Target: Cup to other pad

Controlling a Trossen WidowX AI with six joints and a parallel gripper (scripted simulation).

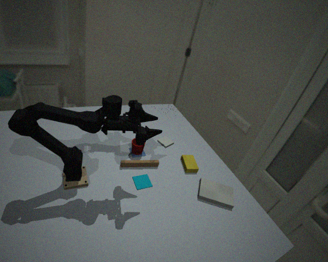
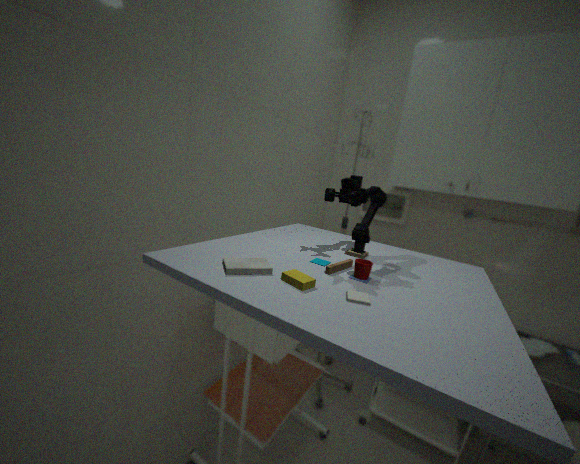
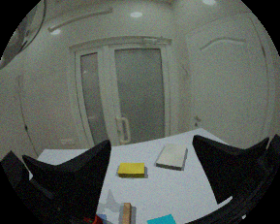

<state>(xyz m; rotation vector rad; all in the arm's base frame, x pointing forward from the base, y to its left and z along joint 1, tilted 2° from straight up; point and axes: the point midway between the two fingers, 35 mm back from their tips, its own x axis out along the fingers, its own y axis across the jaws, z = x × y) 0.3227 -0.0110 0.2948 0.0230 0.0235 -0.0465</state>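
Now: gripper tip 28 cm above the red cup, 18 cm to the right of it and 2 cm past it. Round my gripper tip: cyan pad: 33 cm below, 3 cm to the right, 3 cm behind; yellow block: 31 cm below, 26 cm ahead, 6 cm to the left; wooden block: 32 cm below, 8 cm to the left, 3 cm behind.
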